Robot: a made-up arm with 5 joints.
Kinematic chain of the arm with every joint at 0, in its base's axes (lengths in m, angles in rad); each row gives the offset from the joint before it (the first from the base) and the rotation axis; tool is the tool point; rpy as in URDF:
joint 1: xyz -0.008 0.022 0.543 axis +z
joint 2: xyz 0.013 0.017 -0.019 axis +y
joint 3: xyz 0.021 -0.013 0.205 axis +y
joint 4: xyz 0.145 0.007 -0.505 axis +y
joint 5: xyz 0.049 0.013 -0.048 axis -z
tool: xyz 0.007 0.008 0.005 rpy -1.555 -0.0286 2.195
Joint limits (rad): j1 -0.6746..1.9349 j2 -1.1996..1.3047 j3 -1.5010..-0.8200 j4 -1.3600..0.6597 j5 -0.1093..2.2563
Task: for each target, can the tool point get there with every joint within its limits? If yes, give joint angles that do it. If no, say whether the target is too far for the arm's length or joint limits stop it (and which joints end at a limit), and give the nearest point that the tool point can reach.
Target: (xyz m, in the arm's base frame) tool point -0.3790 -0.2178 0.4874
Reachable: no: joint limits stop it (at a limit: joint 1, joint 2, joint 3, joint 4, joint 5) | nearest point -0.1018 0.1763 0.0580 | short by 0.645 m
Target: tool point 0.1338 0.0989 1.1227
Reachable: yes | joints 0.3494 -0.8249 -1.3302 -0.9580 0.8786
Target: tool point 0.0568 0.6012 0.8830
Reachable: yes | joints 1.4100 -0.0369 -1.4298 -0.1815 0.3857
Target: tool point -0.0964 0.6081 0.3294
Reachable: yes | joints 1.6789 0.4969 -1.0561 0.1206 0.7883
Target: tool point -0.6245 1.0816 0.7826
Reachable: no: too far | nearest point -0.2801 0.6575 0.6705 | short by 0.558 m
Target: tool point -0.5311 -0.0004 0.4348
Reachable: no: joint limits stop it (at a limit: joint 1, joint 3, joint 4, joint 5) | nearest point -0.1951 0.4210 0.2743 | short by 0.562 m
